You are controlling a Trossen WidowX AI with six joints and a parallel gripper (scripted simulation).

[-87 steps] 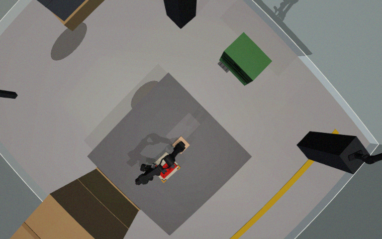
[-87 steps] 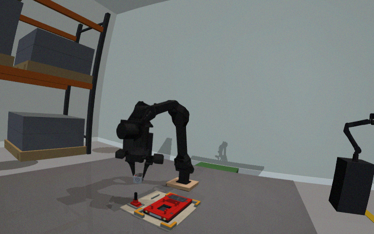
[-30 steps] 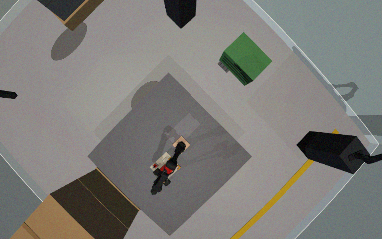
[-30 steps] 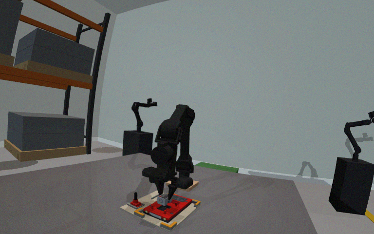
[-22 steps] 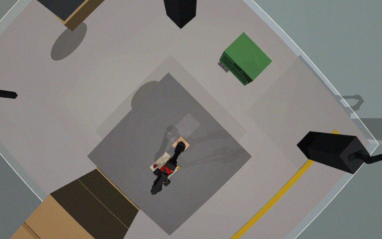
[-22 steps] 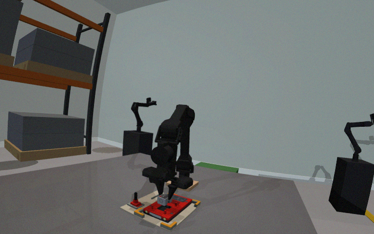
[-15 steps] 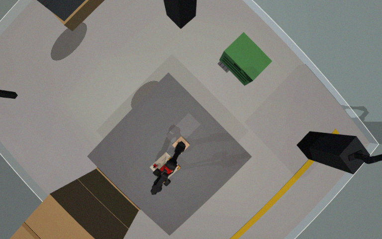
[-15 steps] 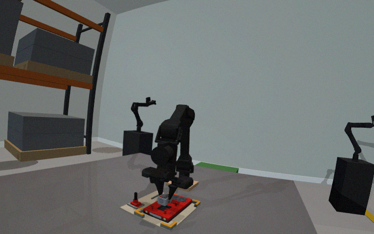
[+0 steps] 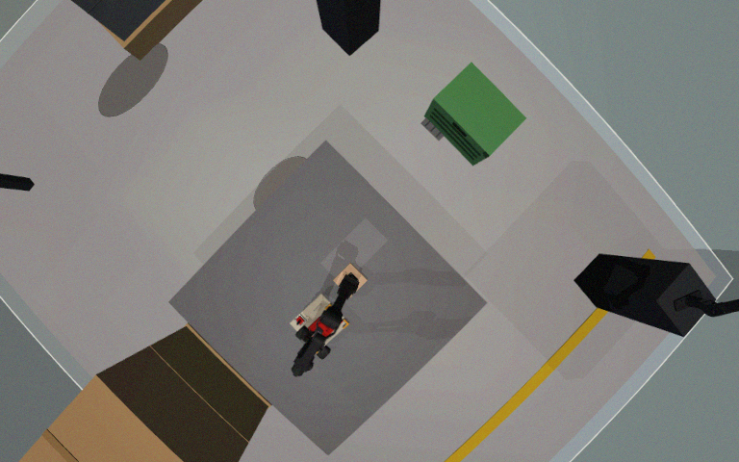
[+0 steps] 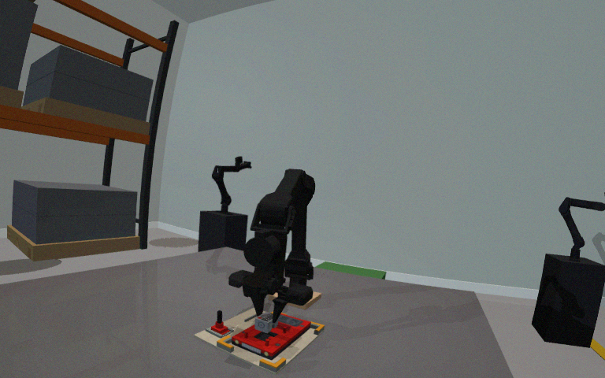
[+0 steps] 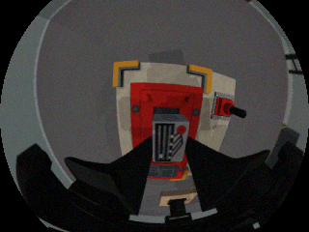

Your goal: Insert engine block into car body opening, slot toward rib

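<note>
My gripper tip is 1 cm above the engine block. Also, from my gripper tip: black post (4 cm ahead, 11 cm to the right, 3 cm below).
</note>
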